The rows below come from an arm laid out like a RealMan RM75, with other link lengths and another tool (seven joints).
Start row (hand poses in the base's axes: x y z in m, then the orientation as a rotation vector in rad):
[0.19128, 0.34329, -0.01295, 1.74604, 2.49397, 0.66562]
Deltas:
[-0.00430, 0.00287, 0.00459, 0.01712, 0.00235, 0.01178]
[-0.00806, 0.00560, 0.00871, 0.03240, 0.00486, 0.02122]
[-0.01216, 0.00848, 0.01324, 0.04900, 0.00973, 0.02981]
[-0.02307, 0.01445, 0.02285, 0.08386, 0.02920, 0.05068]
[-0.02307, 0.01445, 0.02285, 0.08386, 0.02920, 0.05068]
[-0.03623, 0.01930, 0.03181, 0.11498, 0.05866, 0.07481]
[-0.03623, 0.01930, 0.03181, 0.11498, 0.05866, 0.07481]
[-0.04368, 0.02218, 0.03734, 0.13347, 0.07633, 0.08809]
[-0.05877, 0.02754, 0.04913, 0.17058, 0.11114, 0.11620]
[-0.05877, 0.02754, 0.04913, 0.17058, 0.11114, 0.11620]
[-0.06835, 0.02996, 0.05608, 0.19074, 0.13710, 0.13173]
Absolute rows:
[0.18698, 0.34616, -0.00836, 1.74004, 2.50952, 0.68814]
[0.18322, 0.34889, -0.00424, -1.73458, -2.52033, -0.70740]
[0.17912, 0.35177, 0.00029, -1.71714, -2.50985, -0.72054]
[0.16821, 0.35774, 0.00990, -1.67582, -2.48370, -0.73769]
[0.16821, 0.35774, 0.00990, -1.67582, -2.48370, -0.73769]
[0.15505, 0.36259, 0.01886, -1.63058, -2.45620, -0.73955]
[0.15505, 0.36259, 0.01886, -1.63058, -2.45620, -0.73955]
[0.14760, 0.36547, 0.02439, -1.60531, -2.43887, -0.74035]
[0.13251, 0.37083, 0.03618, -1.55316, -2.40502, -0.74216]
[0.13251, 0.37083, 0.03618, -1.55316, -2.40502, -0.74216]
[0.12293, 0.37325, 0.04313, -1.52408, -2.38225, -0.73575]

